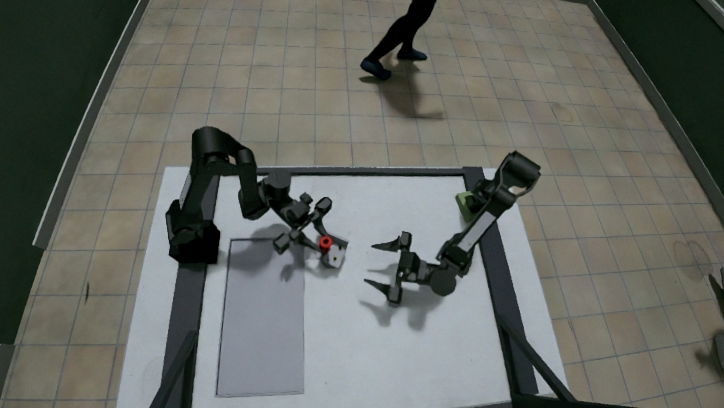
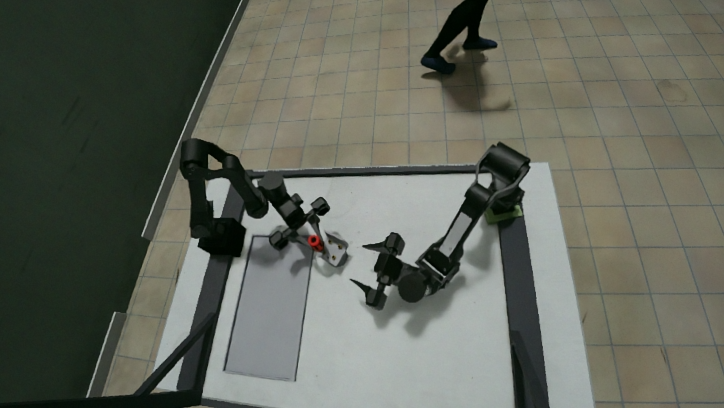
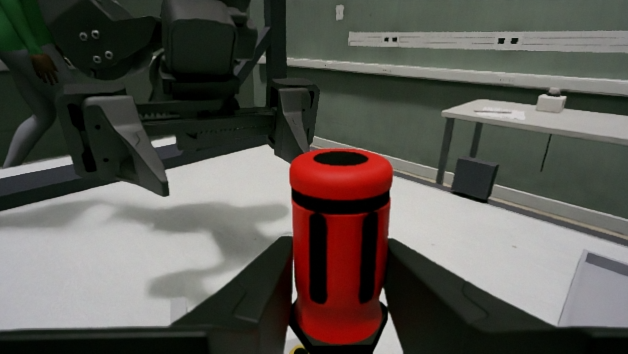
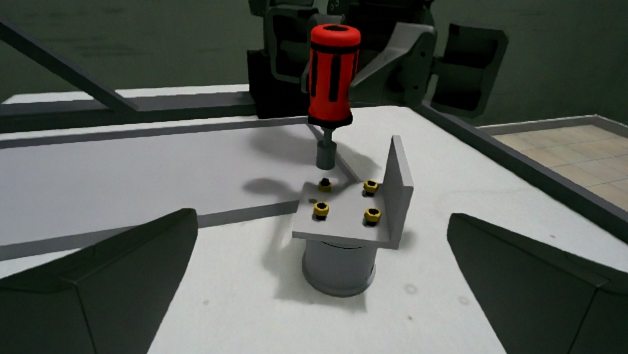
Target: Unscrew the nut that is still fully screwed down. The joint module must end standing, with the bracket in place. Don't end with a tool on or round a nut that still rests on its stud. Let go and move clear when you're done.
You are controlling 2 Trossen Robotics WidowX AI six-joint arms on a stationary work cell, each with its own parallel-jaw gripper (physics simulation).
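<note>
The grey joint module (image 4: pixel 340 272) stands upright, with the L-shaped bracket (image 1: pixel 332 257) (image 2: pixel 335 251) (image 4: pixel 345 200) on top. The far-left yellow nut (image 4: pixel 325 187) sits low, its stud tip showing above it. Three other nuts, near-left (image 4: pixel 321 209), far-right (image 4: pixel 370 187) and near-right (image 4: pixel 372 215), sit higher, with dark stud below them. My left gripper (image 1: pixel 320 242) (image 3: pixel 336 249) is shut on the red nut driver (image 1: pixel 325 243) (image 2: pixel 315 242) (image 3: pixel 341 225) (image 4: pixel 334 75). Its socket (image 4: pixel 326 155) hangs upright above the far-left nut, apart from it. My right gripper (image 1: pixel 369 263) (image 2: pixel 357 263) (image 4: pixel 325 222) is open and empty, right of the module.
A shallow grey tray (image 1: pixel 263 329) (image 2: pixel 271 314) lies at the left of the table, beside the module. A green block (image 1: pixel 463 206) (image 2: pixel 493 216) is by the right arm's base. Dark frame beams (image 1: pixel 374 171) edge the table. A person (image 1: pixel 400 35) (image 2: pixel 458 35) is beyond the table.
</note>
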